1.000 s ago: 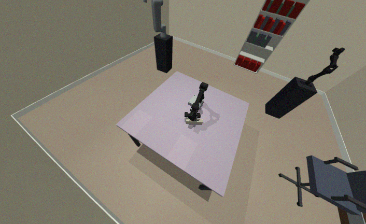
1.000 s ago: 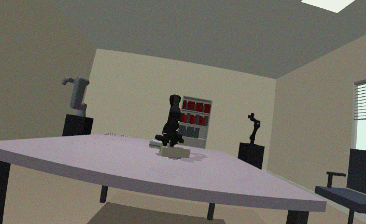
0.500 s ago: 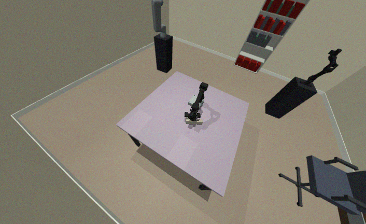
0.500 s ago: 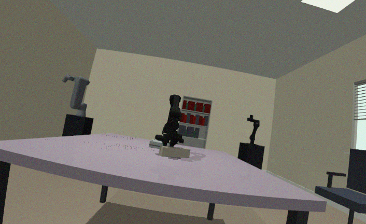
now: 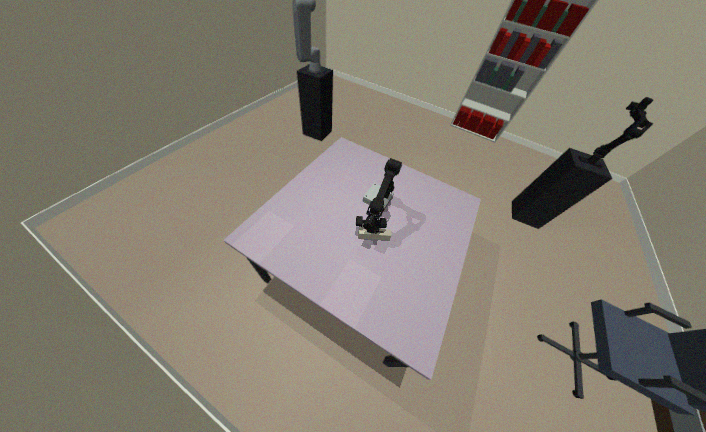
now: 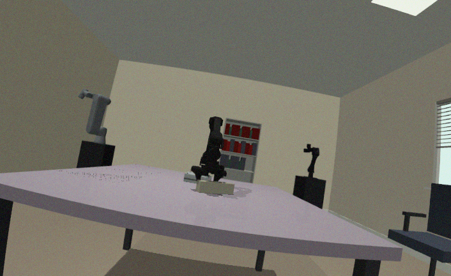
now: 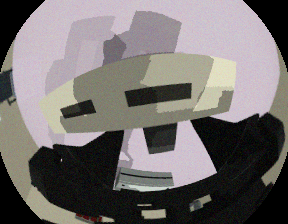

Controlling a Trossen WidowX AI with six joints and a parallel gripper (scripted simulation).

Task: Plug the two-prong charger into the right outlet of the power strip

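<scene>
Now: gripper tip 1 cm to the right of the two-prong charger, 1 cm below it and 1 cm short of it.
</scene>
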